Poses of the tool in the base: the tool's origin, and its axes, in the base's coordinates. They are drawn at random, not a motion.
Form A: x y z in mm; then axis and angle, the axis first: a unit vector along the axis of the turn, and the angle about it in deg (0 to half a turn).
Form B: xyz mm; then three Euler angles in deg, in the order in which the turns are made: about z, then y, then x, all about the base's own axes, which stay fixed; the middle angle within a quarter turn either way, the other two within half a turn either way. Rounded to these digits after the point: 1 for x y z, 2 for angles.
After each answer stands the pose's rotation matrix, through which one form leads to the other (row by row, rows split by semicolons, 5 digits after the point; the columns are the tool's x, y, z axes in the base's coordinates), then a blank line. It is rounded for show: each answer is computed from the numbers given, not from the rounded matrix.
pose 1, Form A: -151.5 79.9 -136.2 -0.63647 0.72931 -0.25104 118.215
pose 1, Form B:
-151.5 79.9 -136.2 75.01 61.40 -142.53
0.12383 -0.46243 0.87797; -0.90485 0.31057 0.29120; -0.40733 -0.83049 -0.37997

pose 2, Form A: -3.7 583.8 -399.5 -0.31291 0.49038 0.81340 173.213
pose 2, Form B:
-3.7 583.8 -399.5 153.26 -26.70 -68.63
-0.79785 -0.40194 -0.44930; -0.20969 -0.51373 0.83193; -0.56521 0.75797 0.32560

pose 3, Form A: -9.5 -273.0 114.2 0.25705 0.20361 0.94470 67.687
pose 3, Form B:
-9.5 -273.0 114.2 63.44 19.82 7.23
0.42065 -0.84150 0.33901; 0.90644 0.40538 -0.11848; -0.03772 0.35713 0.93329

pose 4, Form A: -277.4 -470.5 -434.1 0.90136 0.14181 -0.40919 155.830
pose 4, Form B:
-277.4 -470.5 -434.1 -32.72 -40.34 140.97
0.64135 0.41198 -0.64726; 0.07690 -0.87388 -0.48003; -0.76339 0.25809 -0.59214

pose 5, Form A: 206.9 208.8 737.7 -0.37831 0.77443 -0.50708 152.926
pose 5, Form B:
206.9 208.8 737.7 152.47 45.65 125.34
-0.61986 -0.32306 0.71513; -0.78464 0.24336 -0.57019; 0.01017 -0.91456 -0.40433

